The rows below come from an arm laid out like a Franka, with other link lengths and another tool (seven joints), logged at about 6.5 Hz.
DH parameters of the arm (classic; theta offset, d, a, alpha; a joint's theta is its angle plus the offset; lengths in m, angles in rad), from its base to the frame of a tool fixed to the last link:
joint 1: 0 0.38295 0 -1.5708
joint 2: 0 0 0 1.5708
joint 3: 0 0.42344 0.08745 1.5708
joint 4: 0 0 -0.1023 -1.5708
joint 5: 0 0.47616 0 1.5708
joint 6: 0 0 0.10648 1.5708
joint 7: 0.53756 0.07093 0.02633 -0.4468
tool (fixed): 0 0.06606 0 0
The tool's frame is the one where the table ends.
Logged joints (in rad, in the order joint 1, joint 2, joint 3, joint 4, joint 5, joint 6, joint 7), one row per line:
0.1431, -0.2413, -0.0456, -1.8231, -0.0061, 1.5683, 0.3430
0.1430, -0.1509, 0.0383, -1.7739, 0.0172, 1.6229, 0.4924
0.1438, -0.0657, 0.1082, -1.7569, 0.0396, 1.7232, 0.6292
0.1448, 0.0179, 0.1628, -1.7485, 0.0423, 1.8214, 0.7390
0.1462, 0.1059, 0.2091, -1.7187, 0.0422, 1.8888, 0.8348
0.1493, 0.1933, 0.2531, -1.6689, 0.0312, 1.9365, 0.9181
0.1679, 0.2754, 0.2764, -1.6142, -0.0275, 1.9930, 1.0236
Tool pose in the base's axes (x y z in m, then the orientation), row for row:
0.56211, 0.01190, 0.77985, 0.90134, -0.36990, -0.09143, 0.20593
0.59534, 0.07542, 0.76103, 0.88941, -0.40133, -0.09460, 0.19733
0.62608, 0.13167, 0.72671, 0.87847, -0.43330, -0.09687, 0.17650
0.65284, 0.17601, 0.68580, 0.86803, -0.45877, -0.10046, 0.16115
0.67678, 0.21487, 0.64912, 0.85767, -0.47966, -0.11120, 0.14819
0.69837, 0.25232, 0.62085, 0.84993, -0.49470, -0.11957, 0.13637
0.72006, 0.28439, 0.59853, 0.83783, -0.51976, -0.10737, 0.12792
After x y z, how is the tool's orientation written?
As a quaternion, x y z w.
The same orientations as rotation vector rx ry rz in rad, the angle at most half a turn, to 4 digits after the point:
2.5116, -1.0307, -0.2548
2.4898, -1.1235, -0.2648
2.4871, -1.2268, -0.2743
2.4784, -1.3099, -0.2868
2.4666, -1.3794, -0.3198
2.4606, -1.4322, -0.3462
2.4372, -1.5120, -0.3123

